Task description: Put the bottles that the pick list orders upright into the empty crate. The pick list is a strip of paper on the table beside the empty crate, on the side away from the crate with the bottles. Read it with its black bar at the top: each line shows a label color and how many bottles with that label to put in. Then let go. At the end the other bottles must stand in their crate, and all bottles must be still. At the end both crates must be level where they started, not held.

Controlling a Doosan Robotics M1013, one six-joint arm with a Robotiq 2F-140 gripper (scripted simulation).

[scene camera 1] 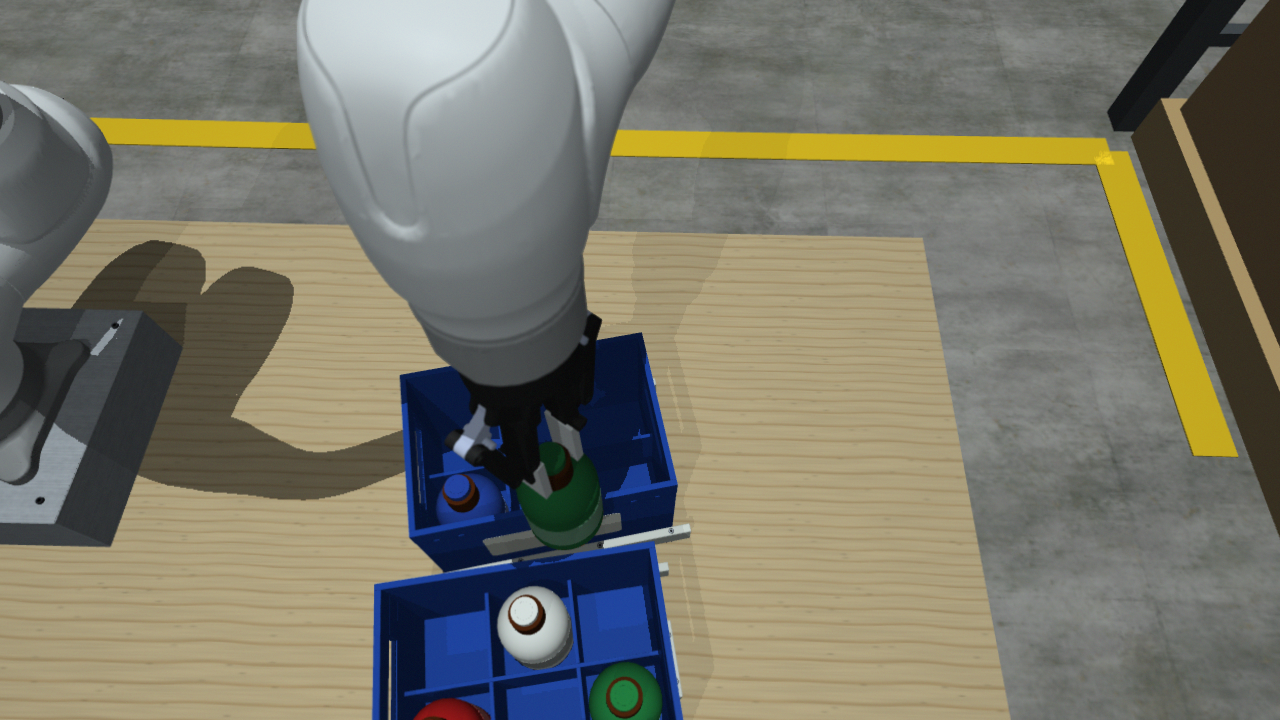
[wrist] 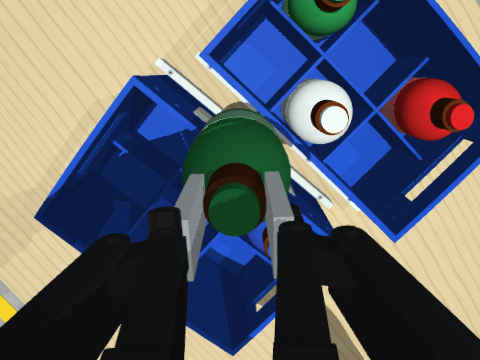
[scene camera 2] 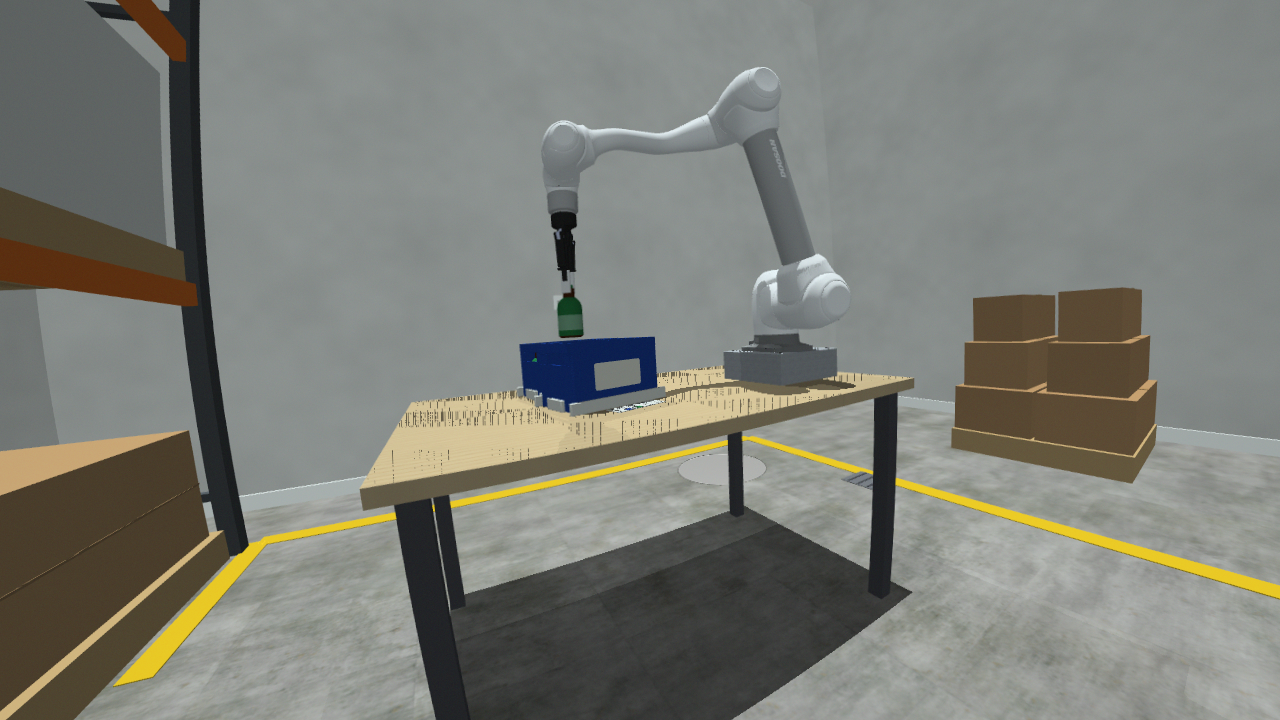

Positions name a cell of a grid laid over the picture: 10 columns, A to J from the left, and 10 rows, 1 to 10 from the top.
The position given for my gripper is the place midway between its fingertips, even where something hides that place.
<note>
In view: my gripper (scene camera 1: E7), a blue bottle (scene camera 1: D7), a white bottle (scene camera 1: E9) and a blue crate (scene camera 1: E7).
The white bottle is seen too in the wrist view (wrist: G4). My gripper is seen too in the wrist view (wrist: E6) and in scene camera 2 (scene camera 2: E5).
</note>
